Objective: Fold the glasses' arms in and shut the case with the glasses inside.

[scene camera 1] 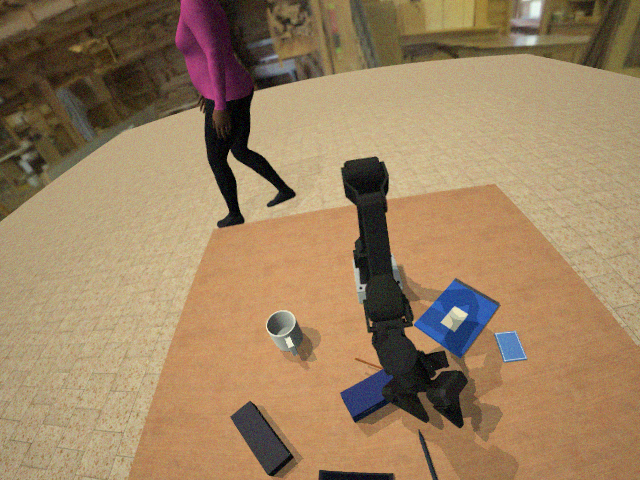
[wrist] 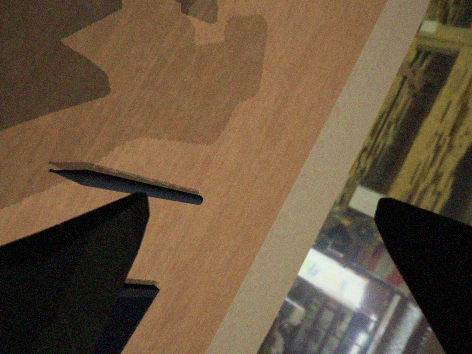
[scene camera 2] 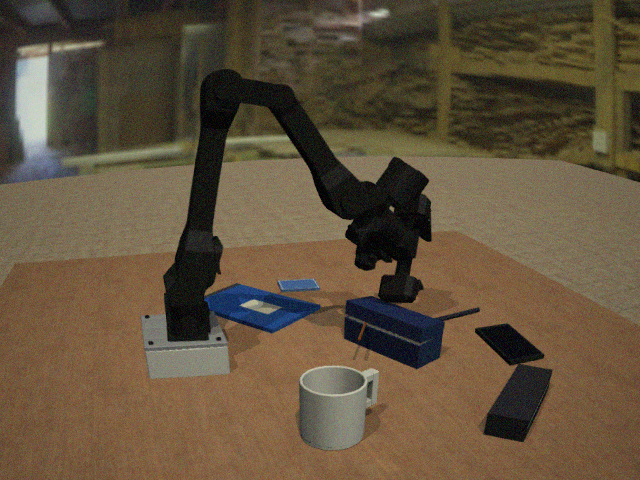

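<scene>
The gripper can be seen in scene camera 1 (443,423), in scene camera 2 (425,264) and in the wrist view (263,206). A mug appears in scene camera 1 and scene camera 2, but the mug is out of frame in the wrist view; on the mug, (scene camera 1: 282,326) and (scene camera 2: 308,435) are the same spot. On a blue glasses case, (scene camera 1: 362,399) and (scene camera 2: 420,318) are likewise the same spot.
</scene>
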